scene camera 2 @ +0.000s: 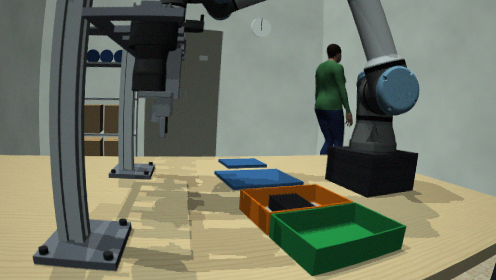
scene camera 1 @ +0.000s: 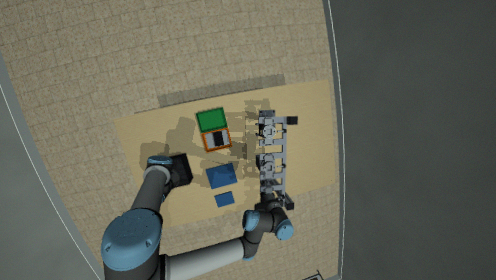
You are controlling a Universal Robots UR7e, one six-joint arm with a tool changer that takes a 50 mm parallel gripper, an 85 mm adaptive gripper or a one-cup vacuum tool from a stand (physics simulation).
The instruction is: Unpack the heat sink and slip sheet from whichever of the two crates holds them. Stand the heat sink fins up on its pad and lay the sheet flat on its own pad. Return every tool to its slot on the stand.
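Pixels of known places: arm's base at its link origin: [scene camera 2: 372, 148].
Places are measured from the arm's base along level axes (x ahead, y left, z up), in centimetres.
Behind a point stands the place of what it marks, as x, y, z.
Note:
The black finned heat sink [scene camera 1: 218, 138] @[37.7, 16.2, -7.9] [scene camera 2: 290, 201] @[38.2, 15.9, -7.1] sits fins up in the orange crate [scene camera 1: 205, 146] @[27.5, 13.1, -7.4] [scene camera 2: 254, 209] @[45.9, 16.1, -8.0]. A pale sheet-like surface [scene camera 1: 209, 140] @[30.8, 16.1, -10.1] shows beside and under it. The green crate [scene camera 1: 212, 119] @[36.8, 30.0, -10.3] [scene camera 2: 360, 246] @[38.0, 36.4, -7.7] adjoins the orange one and looks empty. A larger blue pad [scene camera 1: 221, 176] @[31.9, -12.7, -9.6] [scene camera 2: 257, 178] @[33.1, -10.5, -9.6] and a smaller blue pad [scene camera 1: 224, 199] @[28.8, -32.4, -9.6] [scene camera 2: 242, 163] @[29.9, -29.8, -9.7] lie bare. The arm's wrist is at the tool stand's [scene camera 1: 285, 150] @[72.0, 6.1, 23.6] [scene camera 2: 70, 125] @[76.5, 22.6, 7.7] end slot near the smaller pad; the tool there is hidden. A narrow-fingered gripper hangs at the stand; its finger opening is unclear.
Another dark tool [scene camera 2: 149, 60] @[65.7, 20.8, 16.7] hangs in the stand's near slot, beside the crates in the overhead view. The stand's feet [scene camera 2: 92, 245] @[74.4, 23.5, -9.4] [scene camera 2: 131, 172] @[67.2, -19.7, -9.5] rest on the table. The black robot base [scene camera 1: 182, 170] @[10.1, 2.6, 0.1] [scene camera 2: 371, 172] @[11.5, 11.4, -4.0] stands left of the pads overhead. A person [scene camera 2: 330, 87] stands behind the table.

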